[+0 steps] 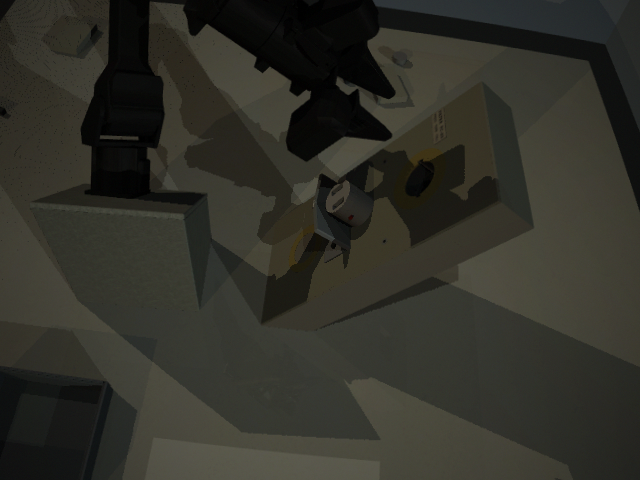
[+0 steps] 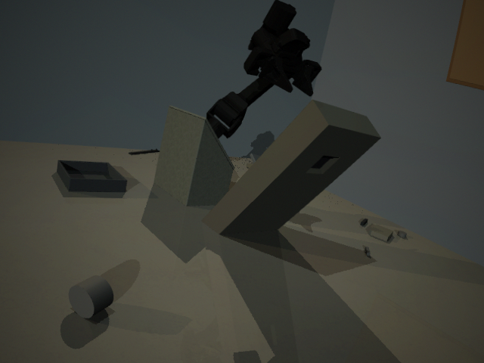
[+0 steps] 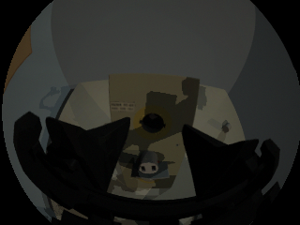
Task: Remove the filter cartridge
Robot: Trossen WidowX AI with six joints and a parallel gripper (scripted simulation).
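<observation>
My gripper tip is now 2 cm past the round filter cartridge, 1 cm to the right of it and 16 cm above it. From my gripper tip the other things lie so: dark tray 36 cm behind, 30 cm to the right, 32 cm below; then tan service panel 2 cm ahead, 17 cm below.
</observation>
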